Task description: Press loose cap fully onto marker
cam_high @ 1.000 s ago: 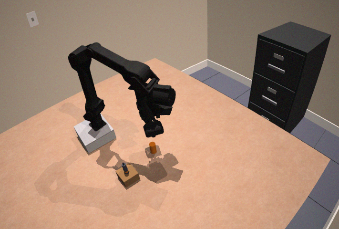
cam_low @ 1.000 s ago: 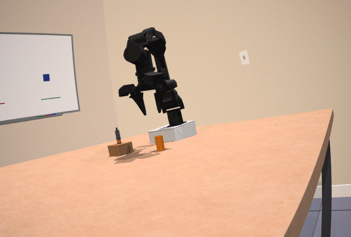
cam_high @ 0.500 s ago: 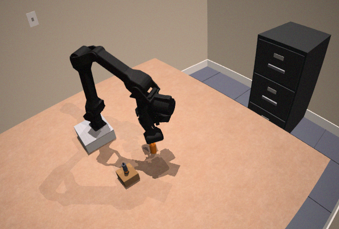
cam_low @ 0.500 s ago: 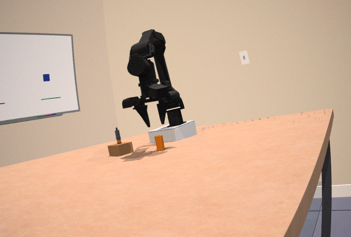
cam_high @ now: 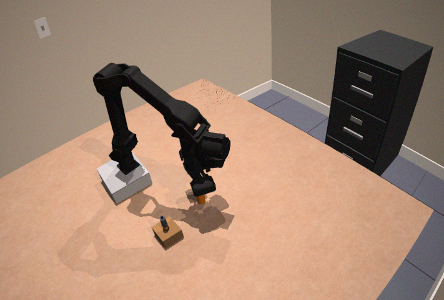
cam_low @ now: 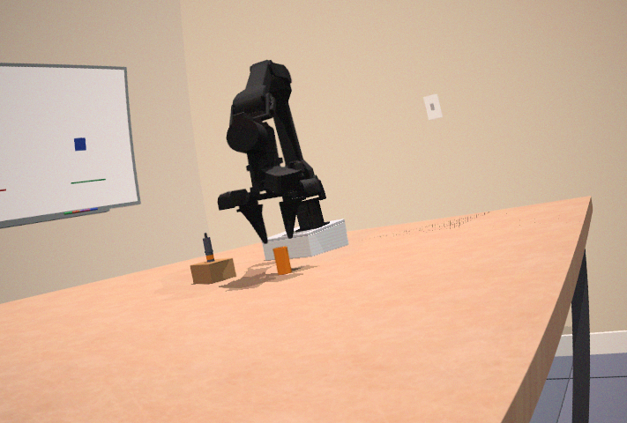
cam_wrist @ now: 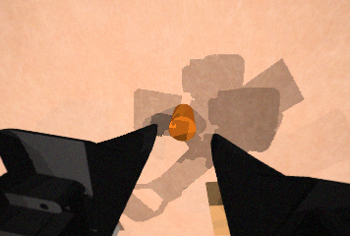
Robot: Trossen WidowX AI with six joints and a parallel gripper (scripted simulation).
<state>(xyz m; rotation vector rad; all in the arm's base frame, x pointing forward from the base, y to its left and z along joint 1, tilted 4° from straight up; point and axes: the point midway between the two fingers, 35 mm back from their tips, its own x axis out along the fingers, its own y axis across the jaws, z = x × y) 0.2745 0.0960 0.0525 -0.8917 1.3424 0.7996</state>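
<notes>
The orange cap lies 4 cm below my gripper tip. Also, from my gripper tip: tan holder block (2 cm ahead, 16 cm to the right, 4 cm below).
</notes>
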